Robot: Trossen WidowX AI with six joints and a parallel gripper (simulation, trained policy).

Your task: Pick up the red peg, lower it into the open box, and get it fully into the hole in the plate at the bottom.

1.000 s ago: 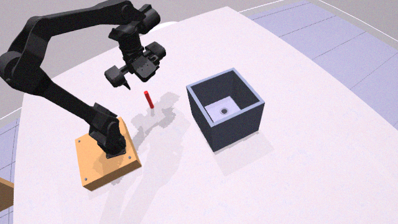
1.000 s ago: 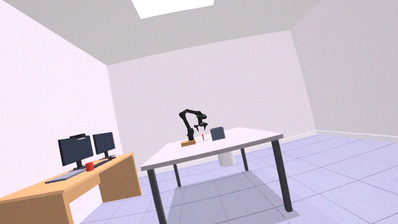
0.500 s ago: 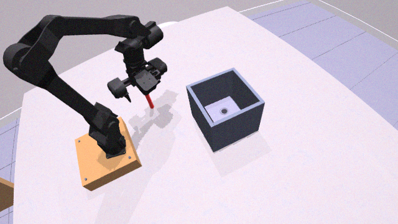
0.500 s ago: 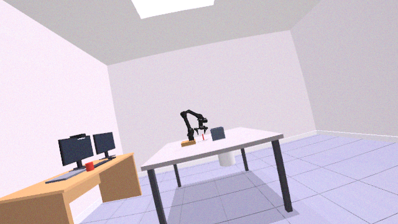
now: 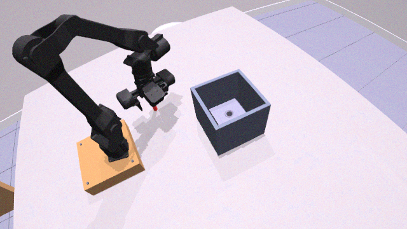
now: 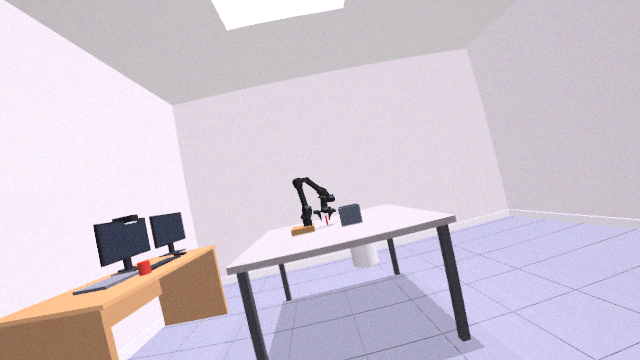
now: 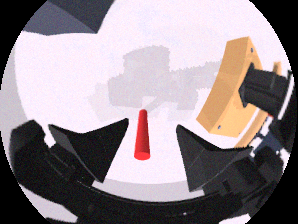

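Now: the red peg 10 mm ahead of my gripper tip and 10 mm to the left of it. Round my gripper tip: pale plate (230 mm ahead, 150 mm to the right, 10 mm above).
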